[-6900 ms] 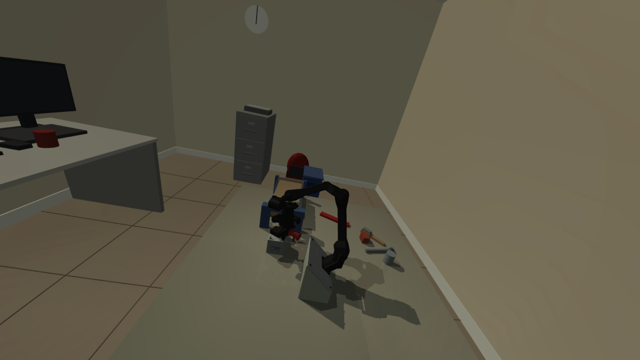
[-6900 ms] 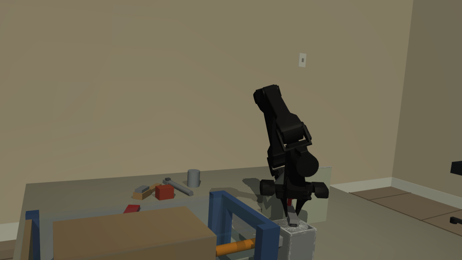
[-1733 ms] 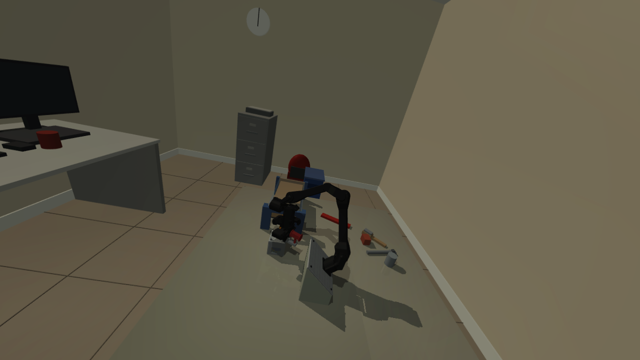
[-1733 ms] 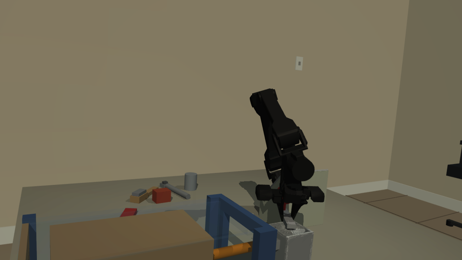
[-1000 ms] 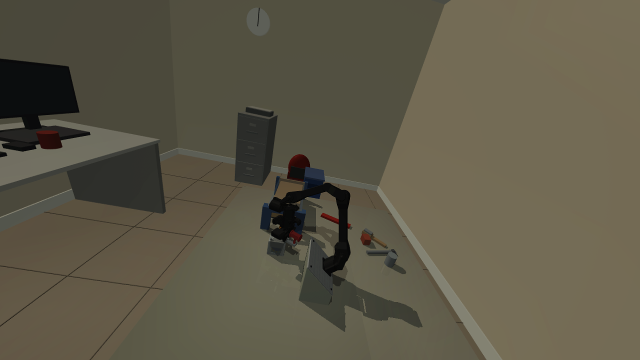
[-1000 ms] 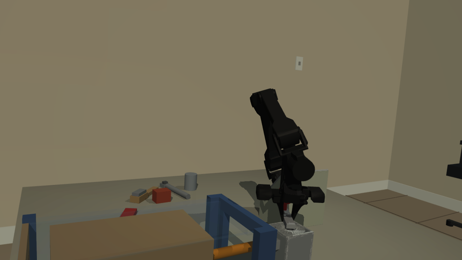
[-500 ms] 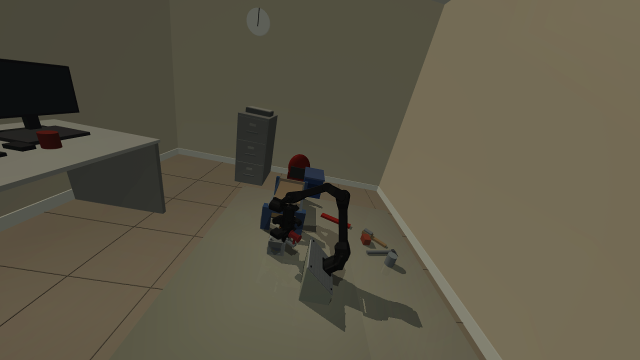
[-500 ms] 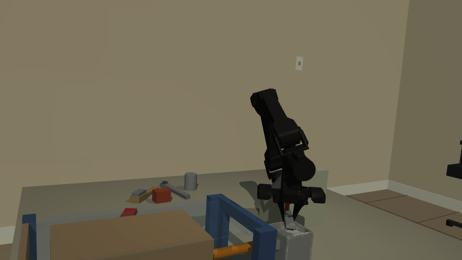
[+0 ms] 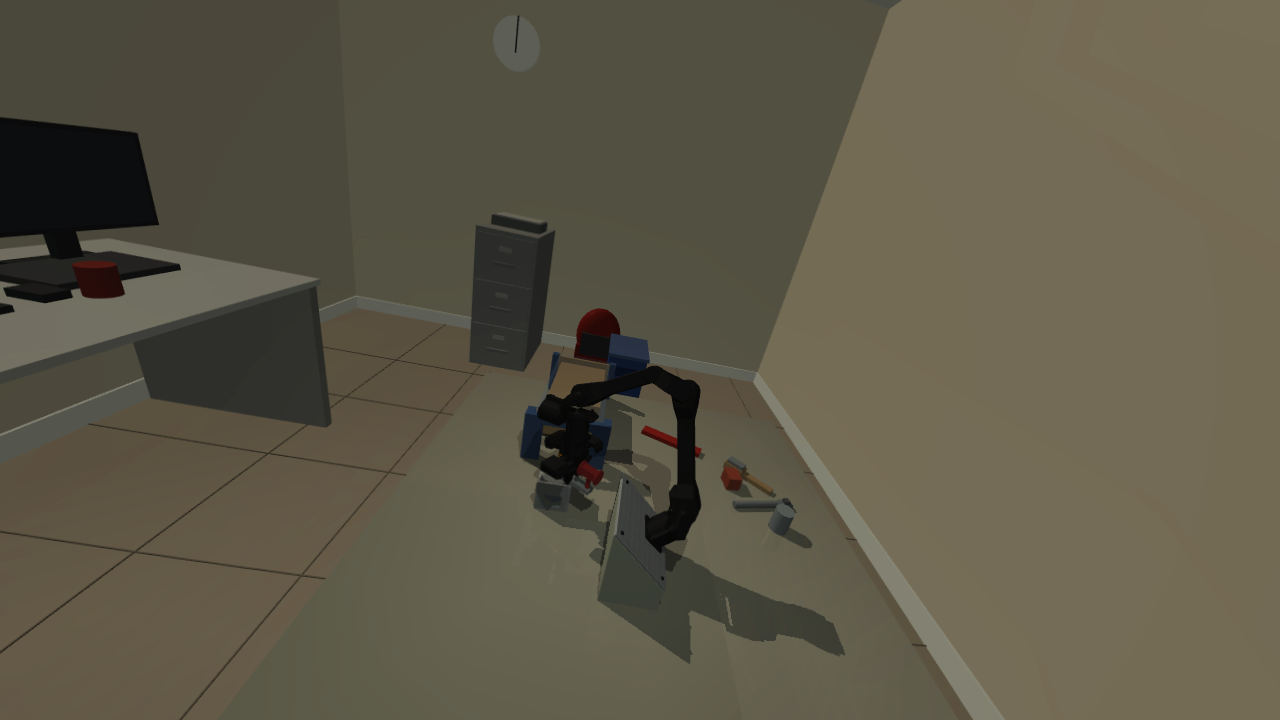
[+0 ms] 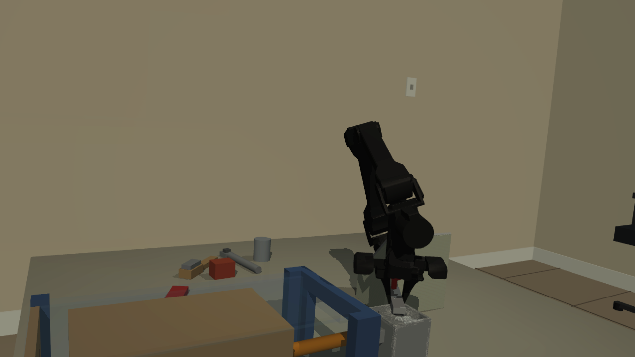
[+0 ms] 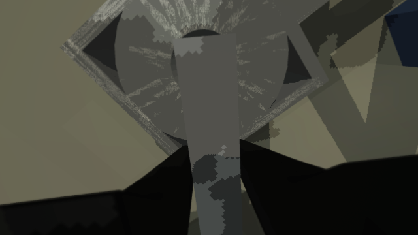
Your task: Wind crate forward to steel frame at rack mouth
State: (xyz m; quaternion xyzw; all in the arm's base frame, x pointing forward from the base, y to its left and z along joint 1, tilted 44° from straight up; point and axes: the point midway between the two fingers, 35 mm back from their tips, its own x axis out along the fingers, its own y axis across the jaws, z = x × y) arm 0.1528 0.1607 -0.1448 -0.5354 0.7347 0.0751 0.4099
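My gripper tip is now 20 mm below the winch handle, 10 mm to the left of it and 10 mm past it. The rest, counted from my gripper tip: clear-panelled cubby: 430 mm ahead, 50 mm to the left, 30 mm above; then grey winch: 60 mm below, 30 mm to the left, 10 mm ahead; then red knob: 50 mm to the right, 50 mm above, 30 mm behind.
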